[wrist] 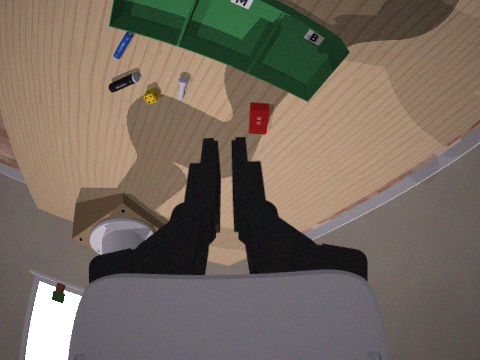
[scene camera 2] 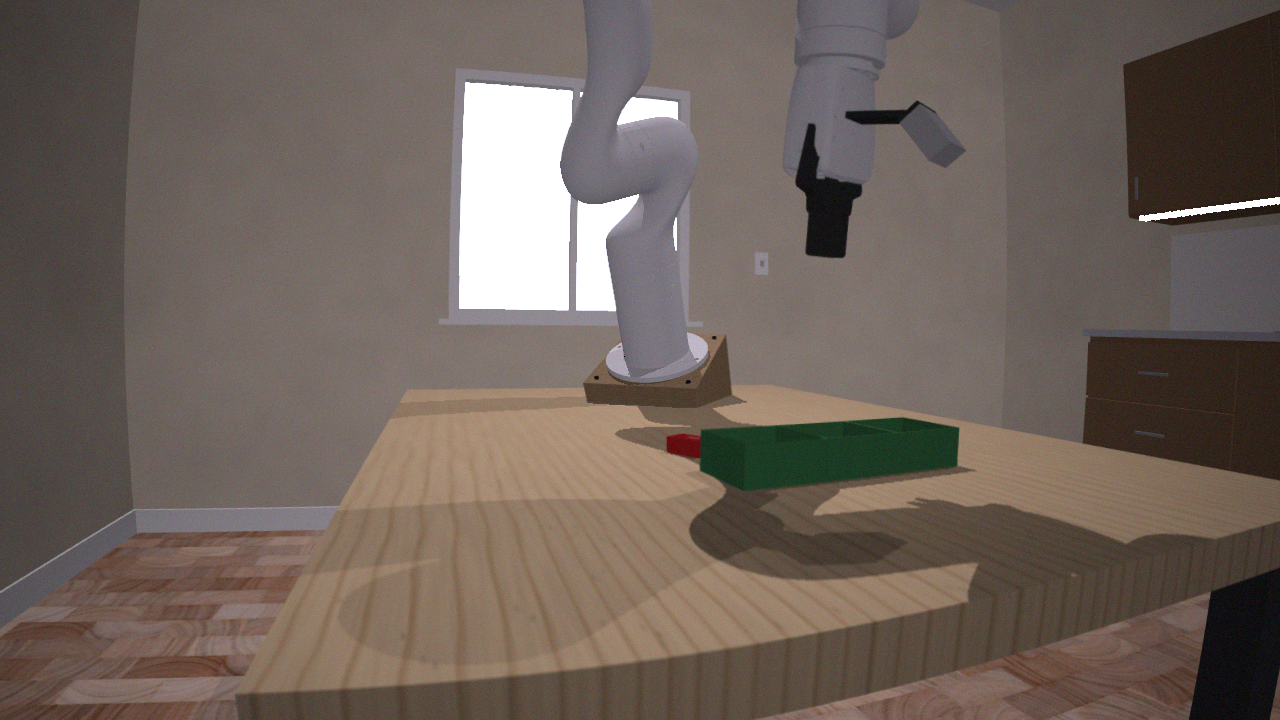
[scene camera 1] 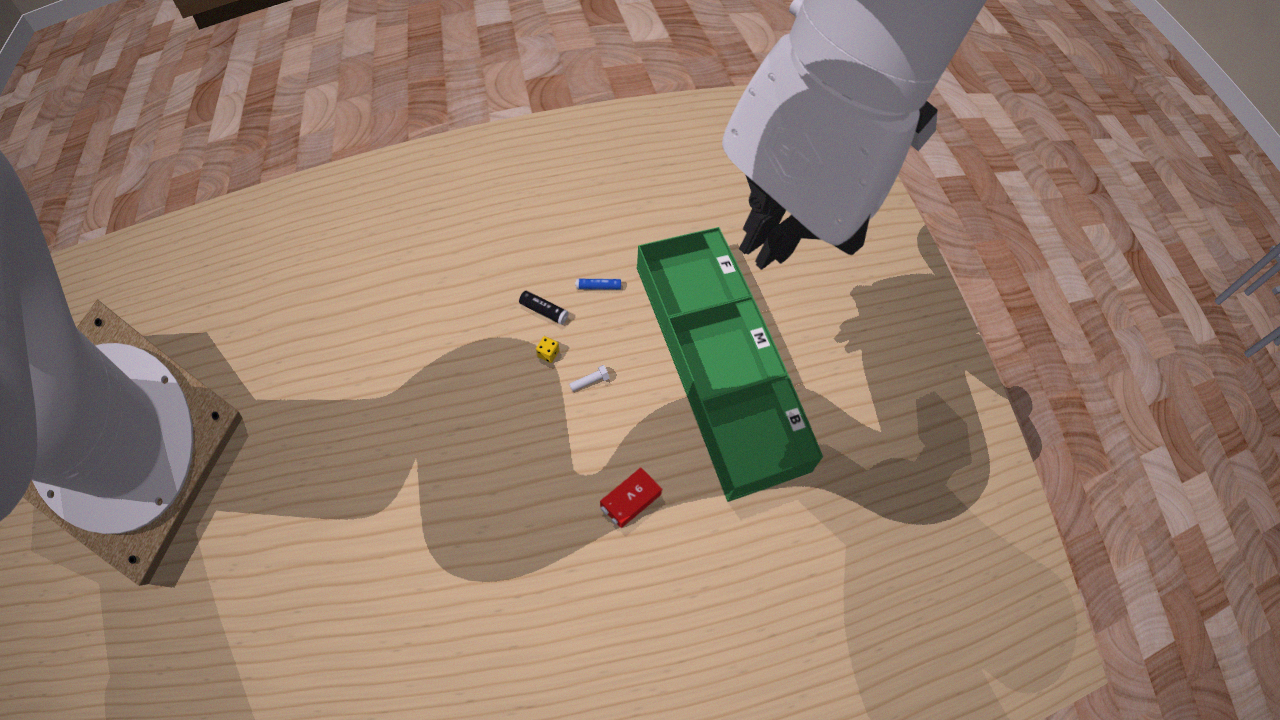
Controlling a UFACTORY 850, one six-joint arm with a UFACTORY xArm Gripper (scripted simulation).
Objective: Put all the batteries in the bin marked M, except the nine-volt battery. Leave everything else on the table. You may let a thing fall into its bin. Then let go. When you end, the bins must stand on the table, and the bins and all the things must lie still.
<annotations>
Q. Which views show the green three-part bin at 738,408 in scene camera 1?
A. The wrist view, scene camera 2 and scene camera 1: all of them.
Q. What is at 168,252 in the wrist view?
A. My gripper.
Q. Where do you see a black battery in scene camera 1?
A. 557,314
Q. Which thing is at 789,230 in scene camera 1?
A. My gripper.
</annotations>
